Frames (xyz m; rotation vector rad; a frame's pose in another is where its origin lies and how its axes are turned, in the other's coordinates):
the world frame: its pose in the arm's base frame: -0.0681 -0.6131 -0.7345 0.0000 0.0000 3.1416
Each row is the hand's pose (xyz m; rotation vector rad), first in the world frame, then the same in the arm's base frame.
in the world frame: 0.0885 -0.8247 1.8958 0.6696 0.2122 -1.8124
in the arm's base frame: -0.1566 0.2116 1.1613 -0.1956 0.6171 1.2227
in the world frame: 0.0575 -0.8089 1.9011 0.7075 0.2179 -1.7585
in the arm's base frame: -0.1256 0.1958 1.1666 -0.2034 0.6606 1.2632
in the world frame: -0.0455 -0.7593 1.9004 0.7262 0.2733 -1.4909
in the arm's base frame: -0.0226 0.1462 1.1659 -0.2740 0.7281 1.5093
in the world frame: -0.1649 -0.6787 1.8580 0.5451 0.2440 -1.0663
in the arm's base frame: 0.0968 0.0656 1.1235 -0.2770 0.6187 1.9802
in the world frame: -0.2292 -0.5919 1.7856 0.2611 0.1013 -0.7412
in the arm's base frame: 0.1611 -0.0212 1.0511 -0.1271 0.3277 2.3771
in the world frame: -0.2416 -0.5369 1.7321 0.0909 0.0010 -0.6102
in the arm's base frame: 0.1735 -0.0762 0.9976 -0.0013 0.1187 2.5288
